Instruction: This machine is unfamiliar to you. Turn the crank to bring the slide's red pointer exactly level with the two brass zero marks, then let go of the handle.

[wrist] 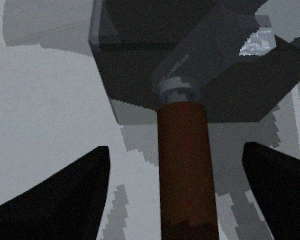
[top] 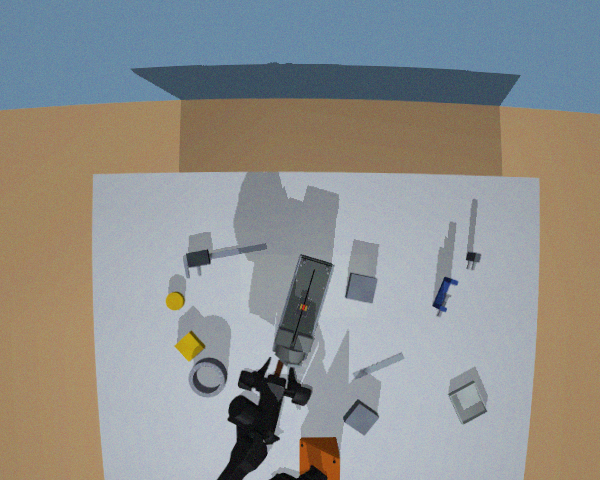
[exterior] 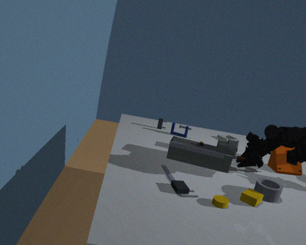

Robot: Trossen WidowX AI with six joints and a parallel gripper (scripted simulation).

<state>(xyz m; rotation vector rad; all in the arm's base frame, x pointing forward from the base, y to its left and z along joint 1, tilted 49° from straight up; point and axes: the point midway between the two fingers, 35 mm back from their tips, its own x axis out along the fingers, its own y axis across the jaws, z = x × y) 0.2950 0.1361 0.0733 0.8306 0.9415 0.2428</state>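
The brown crank handle lies 2 cm behind my gripper tip and 3 cm above it. From my gripper tip the other things lie so: flat grey bar: 27 cm to the right, 4 cm below; then red pointer: 16 cm ahead, 4 cm to the right, 5 cm above; then yellow block: 26 cm to the left, 2 cm below.
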